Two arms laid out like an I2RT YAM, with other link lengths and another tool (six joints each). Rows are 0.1 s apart.
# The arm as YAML. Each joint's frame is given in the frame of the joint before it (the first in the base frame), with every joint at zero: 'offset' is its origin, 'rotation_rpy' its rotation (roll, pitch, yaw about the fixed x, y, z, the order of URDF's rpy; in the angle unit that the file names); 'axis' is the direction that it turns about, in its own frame. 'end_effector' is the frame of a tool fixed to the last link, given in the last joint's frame.
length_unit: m
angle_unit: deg
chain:
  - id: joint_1
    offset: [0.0, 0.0, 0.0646]
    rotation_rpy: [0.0, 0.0, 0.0]
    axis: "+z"
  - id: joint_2
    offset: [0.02, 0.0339, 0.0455]
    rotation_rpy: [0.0, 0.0, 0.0]
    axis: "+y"
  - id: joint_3
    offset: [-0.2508, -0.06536, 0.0]
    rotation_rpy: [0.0, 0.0, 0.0]
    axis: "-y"
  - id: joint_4
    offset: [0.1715, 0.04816, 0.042]
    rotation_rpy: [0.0, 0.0, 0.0]
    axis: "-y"
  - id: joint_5
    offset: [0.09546, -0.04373, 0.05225]
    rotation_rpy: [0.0, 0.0, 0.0]
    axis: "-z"
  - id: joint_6
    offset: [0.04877, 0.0, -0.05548]
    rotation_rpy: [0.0, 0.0, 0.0]
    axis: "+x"
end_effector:
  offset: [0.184, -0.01, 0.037]
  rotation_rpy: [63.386, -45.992, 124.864]
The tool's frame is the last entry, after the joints.
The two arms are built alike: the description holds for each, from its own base.
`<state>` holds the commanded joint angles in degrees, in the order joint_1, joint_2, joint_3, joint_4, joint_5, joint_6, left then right.
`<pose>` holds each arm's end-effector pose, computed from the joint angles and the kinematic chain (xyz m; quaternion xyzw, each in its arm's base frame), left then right.
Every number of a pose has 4 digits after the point. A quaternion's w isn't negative.
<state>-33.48 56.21 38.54 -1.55 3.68 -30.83 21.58 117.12 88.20 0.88 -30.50 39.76</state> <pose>0.2977 -0.2348 0.2302 0.6958 0.3226 0.4924 0.4116 0.5241 0.2762 0.1571 -0.6845 -0.2079 -0.5930 0.3696</pose>
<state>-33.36 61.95 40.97 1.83 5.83 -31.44 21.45 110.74 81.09 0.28 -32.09 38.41</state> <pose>0.3106 -0.2523 0.2333 0.6996 0.3192 0.4789 0.4235 0.4931 0.2695 0.1618 -0.6852 -0.2195 -0.5832 0.3771</pose>
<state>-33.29 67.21 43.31 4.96 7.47 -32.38 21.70 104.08 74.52 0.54 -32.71 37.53</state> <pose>0.3237 -0.2676 0.2354 0.7011 0.3198 0.4668 0.4340 0.4652 0.2638 0.1735 -0.6784 -0.2294 -0.5847 0.3811</pose>
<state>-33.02 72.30 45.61 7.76 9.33 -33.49 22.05 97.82 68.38 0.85 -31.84 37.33</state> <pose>0.3368 -0.2819 0.2348 0.7034 0.3219 0.4526 0.4436 0.4421 0.2545 0.1805 -0.6765 -0.2315 -0.5893 0.3761</pose>
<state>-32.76 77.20 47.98 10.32 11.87 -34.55 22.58 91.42 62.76 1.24 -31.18 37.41</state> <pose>0.3477 -0.2979 0.2332 0.7072 0.3208 0.4346 0.4562 0.4188 0.2472 0.1903 -0.6702 -0.2337 -0.5967 0.3745</pose>
